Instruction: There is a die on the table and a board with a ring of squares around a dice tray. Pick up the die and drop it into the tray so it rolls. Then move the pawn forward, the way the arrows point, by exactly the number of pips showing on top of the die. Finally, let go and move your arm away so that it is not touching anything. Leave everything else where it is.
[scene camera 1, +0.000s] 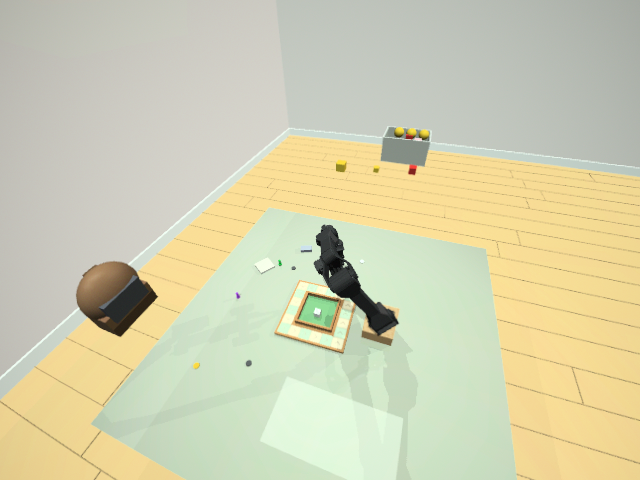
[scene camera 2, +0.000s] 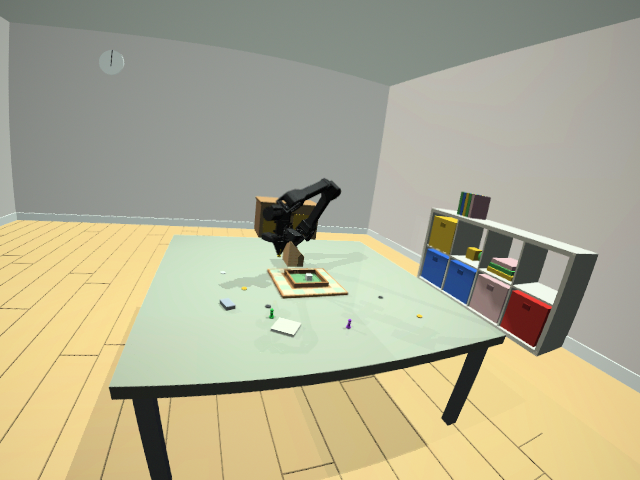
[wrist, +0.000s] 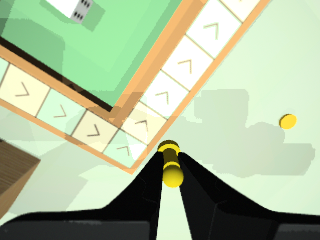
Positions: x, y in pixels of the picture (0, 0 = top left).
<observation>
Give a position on a yellow pawn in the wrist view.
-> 173, 176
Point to my gripper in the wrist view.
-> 169, 158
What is my gripper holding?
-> A yellow pawn.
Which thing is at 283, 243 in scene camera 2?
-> My gripper.
</observation>
